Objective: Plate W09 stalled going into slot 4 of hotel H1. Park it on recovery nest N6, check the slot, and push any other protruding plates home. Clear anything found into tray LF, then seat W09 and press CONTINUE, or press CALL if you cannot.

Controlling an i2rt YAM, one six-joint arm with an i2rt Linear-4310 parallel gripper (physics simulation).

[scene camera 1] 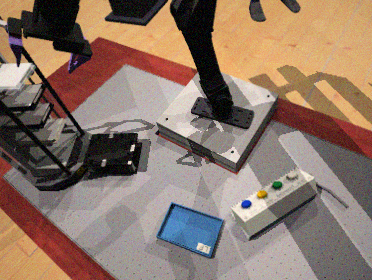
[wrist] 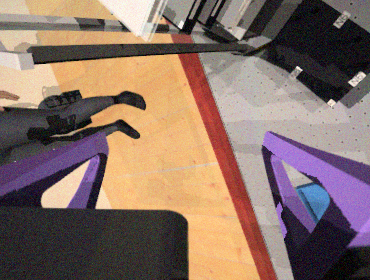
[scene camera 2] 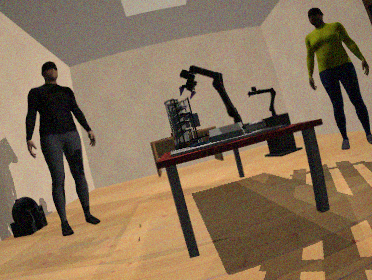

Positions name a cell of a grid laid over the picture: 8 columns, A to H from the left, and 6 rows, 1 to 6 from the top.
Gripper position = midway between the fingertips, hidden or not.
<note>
The gripper (scene camera 1: A2) is open, with nothing in its grasp. Also in view: a plate rack (wrist: A1) and a blue tray (wrist: G5).
The gripper shows as well in the wrist view (wrist: E4).
</note>
